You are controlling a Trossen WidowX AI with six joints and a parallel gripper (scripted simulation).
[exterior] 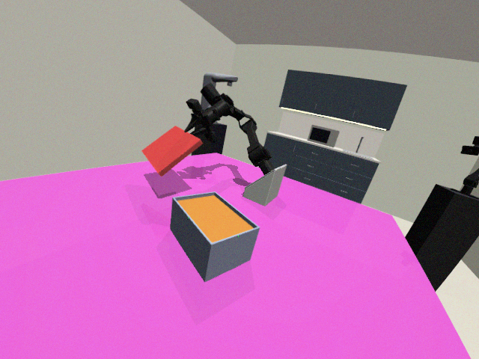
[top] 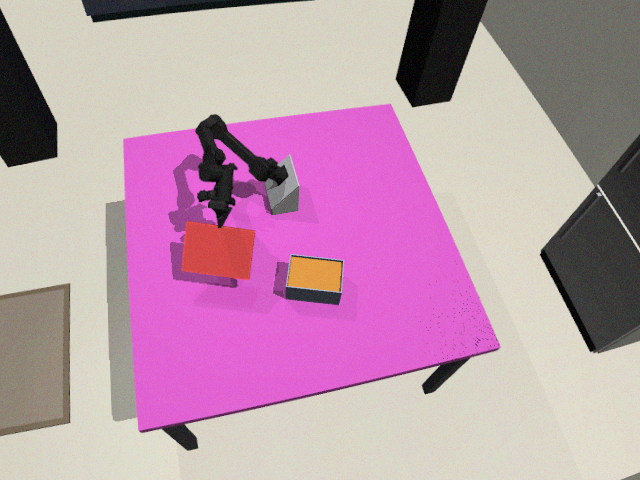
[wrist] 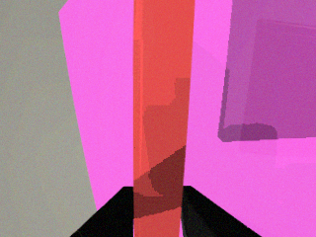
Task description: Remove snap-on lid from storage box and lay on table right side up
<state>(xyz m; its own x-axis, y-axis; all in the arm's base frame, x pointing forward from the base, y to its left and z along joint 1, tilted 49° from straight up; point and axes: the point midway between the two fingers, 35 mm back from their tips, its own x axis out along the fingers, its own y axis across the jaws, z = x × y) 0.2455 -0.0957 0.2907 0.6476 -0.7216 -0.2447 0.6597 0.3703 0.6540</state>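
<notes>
Right now the red lid is 60 mm ahead of my gripper tip, 50 mm below it and 30 mm to the right of it. From my gripper tip the other things lie so: grey-blue storage box 290 mm to the left, 200 mm ahead, 180 mm below.
</notes>
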